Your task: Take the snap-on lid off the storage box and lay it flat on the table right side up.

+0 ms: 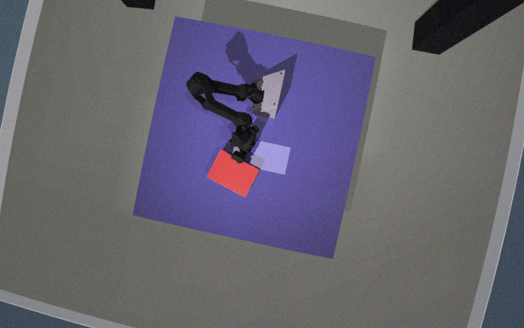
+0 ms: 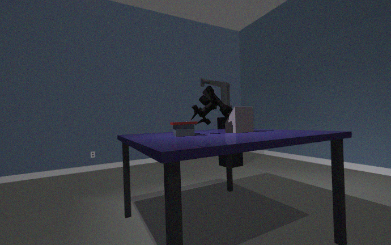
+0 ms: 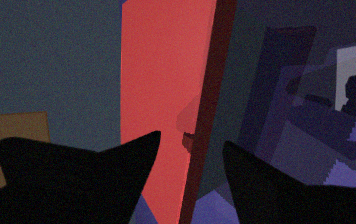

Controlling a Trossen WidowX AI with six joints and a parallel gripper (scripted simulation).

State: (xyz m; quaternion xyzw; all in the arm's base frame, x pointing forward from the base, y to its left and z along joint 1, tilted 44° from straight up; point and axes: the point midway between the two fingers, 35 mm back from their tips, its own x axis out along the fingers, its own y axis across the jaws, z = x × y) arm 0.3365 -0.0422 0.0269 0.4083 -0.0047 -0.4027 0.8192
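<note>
The red lid lies 80 mm ahead of my gripper tip and 30 mm to the right of it. Also, from my gripper tip: grey storage box 80 mm ahead, 50 mm below, 30 mm to the right.
</note>
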